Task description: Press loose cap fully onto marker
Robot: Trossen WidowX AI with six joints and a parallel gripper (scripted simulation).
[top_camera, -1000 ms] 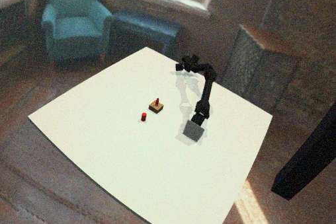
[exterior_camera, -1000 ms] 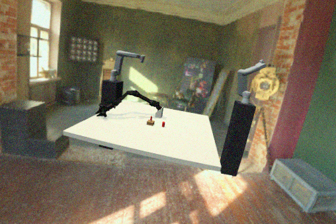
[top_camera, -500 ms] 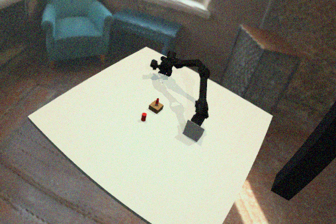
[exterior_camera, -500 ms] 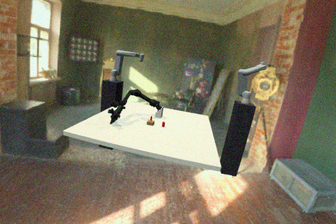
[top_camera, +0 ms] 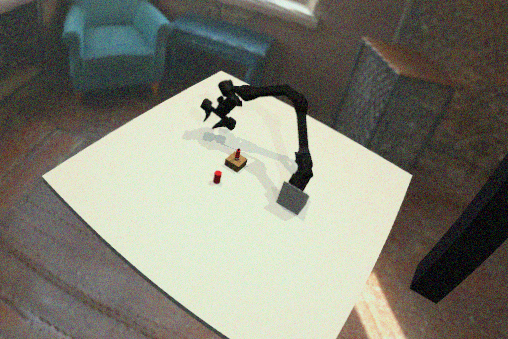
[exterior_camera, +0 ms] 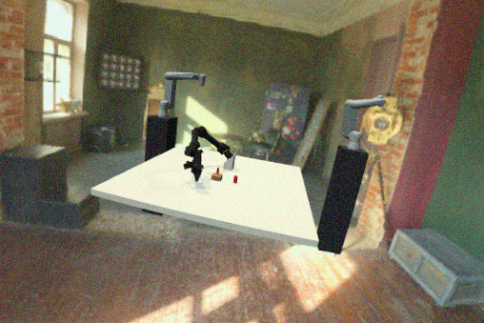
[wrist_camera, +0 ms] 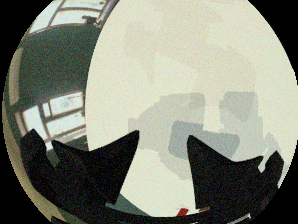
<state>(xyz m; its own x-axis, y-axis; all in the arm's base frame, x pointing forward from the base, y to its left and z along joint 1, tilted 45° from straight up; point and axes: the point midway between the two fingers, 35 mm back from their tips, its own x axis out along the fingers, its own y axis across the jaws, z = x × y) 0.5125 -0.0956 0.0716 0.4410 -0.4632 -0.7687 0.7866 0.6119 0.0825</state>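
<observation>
The red cap lies 230 mm behind my gripper tip, 220 mm to the left of it and 20 mm below it. From my gripper tip the other things lie so: red marker 230 mm behind, 80 mm to the left, 20 mm above.
</observation>
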